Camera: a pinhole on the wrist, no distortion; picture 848 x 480 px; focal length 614.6 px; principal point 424.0 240.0 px. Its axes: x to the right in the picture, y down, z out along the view. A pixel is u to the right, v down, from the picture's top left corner.
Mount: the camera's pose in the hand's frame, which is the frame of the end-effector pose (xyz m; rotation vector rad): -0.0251 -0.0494 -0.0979 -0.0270 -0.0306 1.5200
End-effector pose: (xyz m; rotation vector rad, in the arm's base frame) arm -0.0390 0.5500 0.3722 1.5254 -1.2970 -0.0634
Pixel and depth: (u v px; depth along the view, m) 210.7 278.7 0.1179
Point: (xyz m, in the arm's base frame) -0.0064 0.5496 0.2776
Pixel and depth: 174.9 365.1 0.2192
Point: -0.0550 0.5070 0.1788
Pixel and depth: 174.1 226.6 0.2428
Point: -0.0429 0.4527 0.1860
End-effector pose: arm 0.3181 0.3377 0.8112 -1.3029 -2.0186 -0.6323
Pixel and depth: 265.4 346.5 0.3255
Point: 0.1691 0.3826 0.5808
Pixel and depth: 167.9 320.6 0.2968
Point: 0.1343 0.3573 0.6099
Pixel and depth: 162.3 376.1 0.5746
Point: -0.0123 0.4374 0.3421
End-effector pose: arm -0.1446 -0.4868 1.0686 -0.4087 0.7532 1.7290
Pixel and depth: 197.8 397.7 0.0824
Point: -0.0568 -0.5233 1.0665
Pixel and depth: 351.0 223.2 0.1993
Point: -0.0554 -0.4286 1.1403
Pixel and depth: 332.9 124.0 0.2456
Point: -0.0472 -0.3664 1.1474
